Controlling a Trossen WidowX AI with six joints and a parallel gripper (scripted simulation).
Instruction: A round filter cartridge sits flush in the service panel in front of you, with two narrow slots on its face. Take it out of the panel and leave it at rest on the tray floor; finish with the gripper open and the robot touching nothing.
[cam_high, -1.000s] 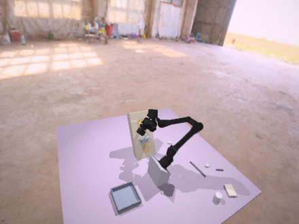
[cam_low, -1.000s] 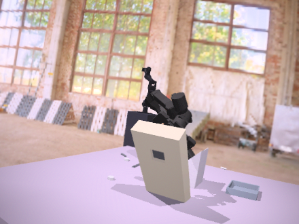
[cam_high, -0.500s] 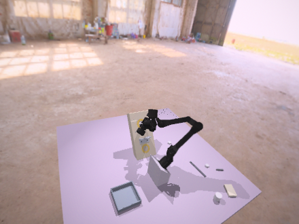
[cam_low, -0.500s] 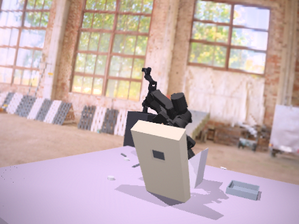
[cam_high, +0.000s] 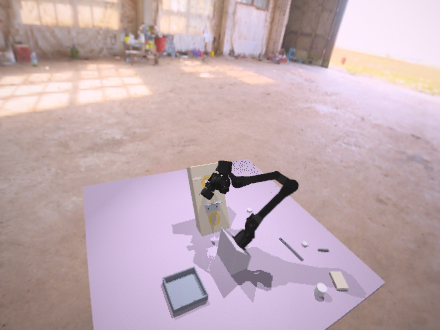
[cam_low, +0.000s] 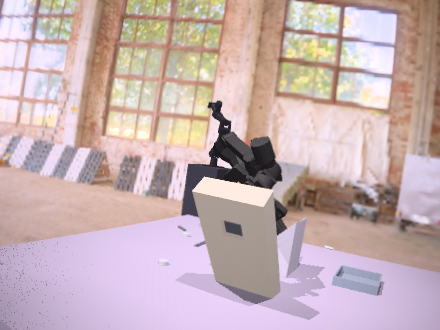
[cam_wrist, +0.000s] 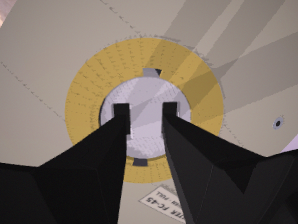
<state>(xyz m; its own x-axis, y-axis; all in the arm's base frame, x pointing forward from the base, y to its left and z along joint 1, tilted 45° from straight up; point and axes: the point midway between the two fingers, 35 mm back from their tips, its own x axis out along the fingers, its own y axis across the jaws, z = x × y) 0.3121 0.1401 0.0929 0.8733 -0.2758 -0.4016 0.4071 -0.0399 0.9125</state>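
Right now my gripper tip is 10 mm short of the round filter cartridge and 10 mm above it. Round my gripper tip: tan block (640 mm behind, 480 mm to the right, 220 mm below); then beige service panel (30 mm behind, 80 mm below); then tray (440 mm behind, 240 mm to the left, 220 mm below).
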